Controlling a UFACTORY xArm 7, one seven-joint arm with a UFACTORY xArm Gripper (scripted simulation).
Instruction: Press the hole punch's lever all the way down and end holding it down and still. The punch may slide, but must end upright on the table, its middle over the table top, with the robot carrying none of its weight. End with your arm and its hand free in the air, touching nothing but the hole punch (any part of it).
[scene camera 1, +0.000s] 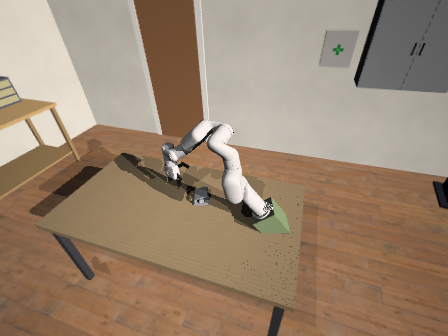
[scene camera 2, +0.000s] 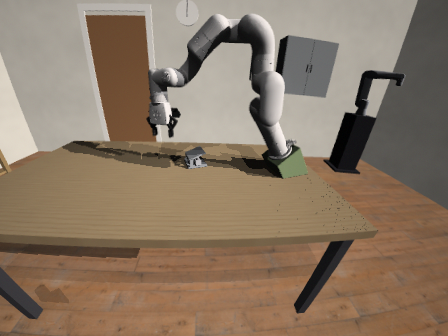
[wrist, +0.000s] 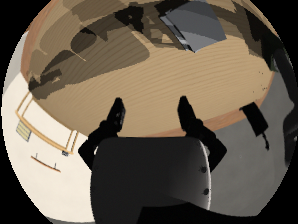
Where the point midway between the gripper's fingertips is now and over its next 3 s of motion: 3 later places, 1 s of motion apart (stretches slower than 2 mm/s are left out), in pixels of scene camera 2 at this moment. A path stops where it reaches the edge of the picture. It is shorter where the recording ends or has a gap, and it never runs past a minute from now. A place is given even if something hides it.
My gripper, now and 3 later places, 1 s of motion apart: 163, 136; 186, 134; 200, 137; 200, 140
